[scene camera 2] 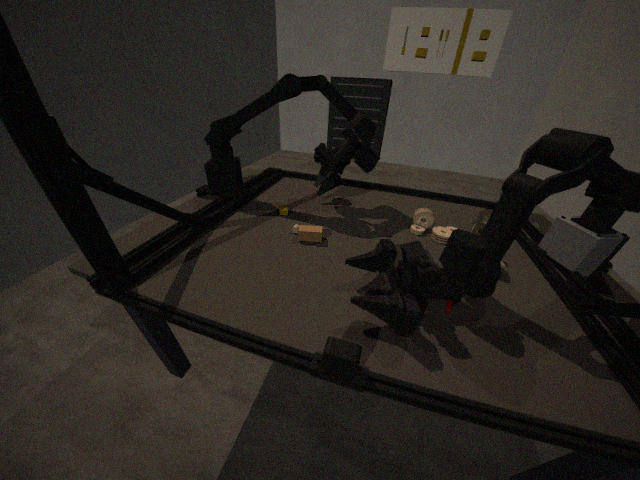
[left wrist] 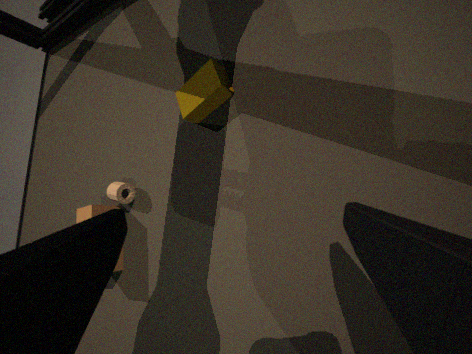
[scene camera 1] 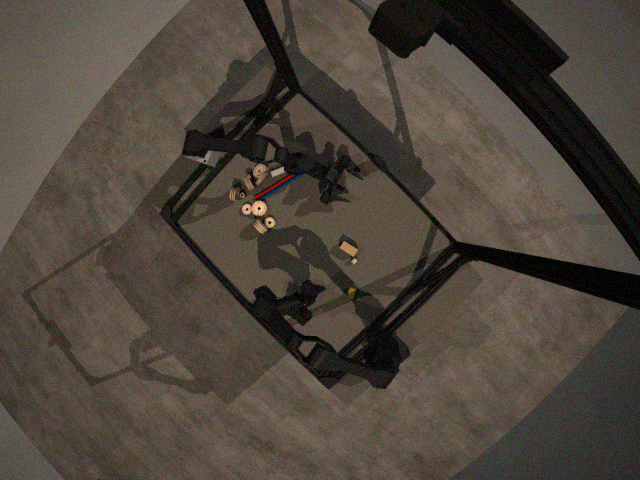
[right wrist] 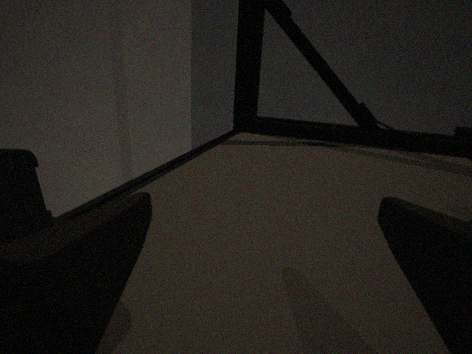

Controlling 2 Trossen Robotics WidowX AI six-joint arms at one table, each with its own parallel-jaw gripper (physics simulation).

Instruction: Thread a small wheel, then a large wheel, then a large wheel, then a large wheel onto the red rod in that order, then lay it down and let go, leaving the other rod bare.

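Frame: origin at the left arm's base, x back, y right, z up, level; millimetres.
Seen in the pictures: left gripper, between the fingertips: [scene camera 2: 316, 190] [left wrist: 236, 216] [scene camera 1: 320, 294]; right gripper, between the fingertips: [scene camera 2: 347, 278] [scene camera 1: 356, 190] [right wrist: 265, 205]; left arm's base, origin of its link: [scene camera 2: 222, 160] [scene camera 1: 384, 367]; right arm's base, origin of its link: [scene camera 2: 592, 226] [scene camera 1: 200, 147].
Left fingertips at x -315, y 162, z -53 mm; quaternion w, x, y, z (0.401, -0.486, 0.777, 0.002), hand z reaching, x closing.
Observation:
Offsets run from my left fingertips to a thing's top centre.
The red rod {dx -275, dy +346, dz -46 mm} [scene camera 1: 273, 186] [scene camera 2: 448, 305] lies bare beside the blue rod {dx -276, dy +320, dz -46 mm} [scene camera 1: 279, 188] in scene camera 1; my right arm hides most of it in scene camera 2. Pale wheels lie loose near the rods' lower-left end: a large wheel {dx -327, dy +210, dz -34 mm} [scene camera 1: 258, 208], a small wheel {dx -373, dy +191, dz -42 mm} [scene camera 1: 247, 209], another small wheel {dx -272, dy +174, dz -42 mm} [scene camera 1: 269, 222], a tilted large one {dx -297, dy +150, dz +2 mm} [scene camera 1: 260, 226] and several more, including a large wheel {dx -371, dy +343, dz -7 mm} [scene camera 1: 260, 170]. My left gripper [scene camera 1: 317, 303] [left wrist: 236, 216] is open and empty above the table, away from the wheels. My right gripper [scene camera 1: 353, 184] [scene camera 2: 349, 280] [right wrist: 265, 205] is open and empty, beyond the rods' upper-right end.
A wooden block {dx +37, dy +188, dz -25 mm} [scene camera 1: 348, 248] [scene camera 2: 310, 233] with a small pale cylinder {dx +72, dy +153, dz -36 mm} [scene camera 1: 354, 260] [left wrist: 120, 192] beside it lies right of the wheels in scene camera 1. A yellow block {dx +106, dy +36, dz -40 mm} [scene camera 1: 351, 293] [scene camera 2: 283, 210] [left wrist: 205, 92] lies lower. A white block {dx -307, dy +366, dz -43 mm} [scene camera 1: 277, 171] is near the red rod. Dark frame rails edge the table.

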